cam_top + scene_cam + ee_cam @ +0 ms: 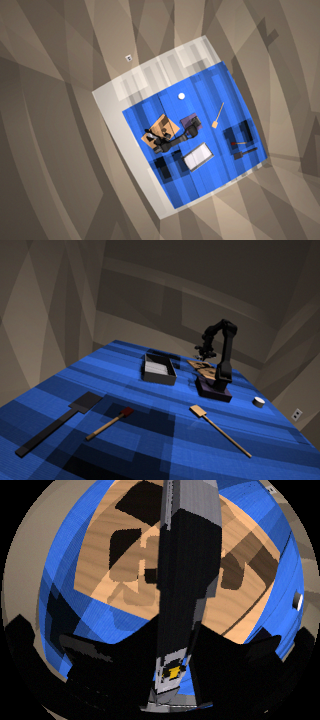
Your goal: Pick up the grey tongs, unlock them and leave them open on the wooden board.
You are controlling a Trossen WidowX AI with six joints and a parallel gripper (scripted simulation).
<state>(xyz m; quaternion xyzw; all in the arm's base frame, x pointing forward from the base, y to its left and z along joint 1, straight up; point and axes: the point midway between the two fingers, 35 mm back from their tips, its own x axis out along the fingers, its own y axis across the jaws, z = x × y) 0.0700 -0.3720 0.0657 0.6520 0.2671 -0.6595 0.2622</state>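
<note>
My gripper tip is now 2 cm short of the yellow lock piece, 2 cm to the right of it and 4 cm below it. Also, from my gripper tip: roasting tin: 31 cm ahead, 27 cm to the left, 5 cm below; white cylinder: 36 cm behind, 35 cm to the left, 6 cm below; board: 8 cm behind, 1 cm to the right, 7 cm below.
</note>
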